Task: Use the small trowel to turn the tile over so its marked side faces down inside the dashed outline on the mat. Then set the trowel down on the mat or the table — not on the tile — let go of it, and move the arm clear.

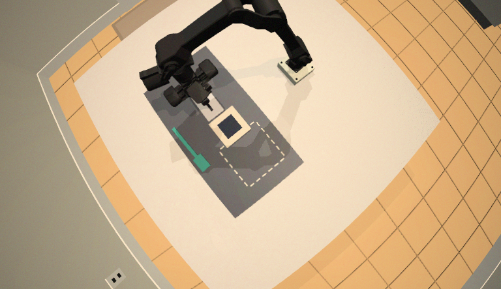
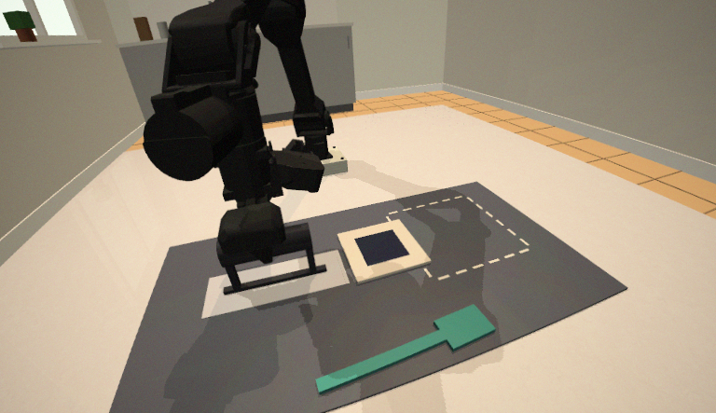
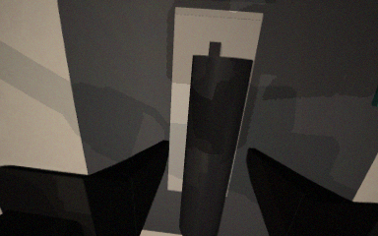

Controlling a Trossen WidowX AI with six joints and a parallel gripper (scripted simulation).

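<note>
Now: gripper tip 30 mm short of the grey mat, 130 mm to the right of it and 80 mm above it. The rest, counted from my gripper tip: tile 170 mm to the left, 60 mm below; then green trowel 170 mm ahead, 140 mm to the left, 60 mm below.
</note>
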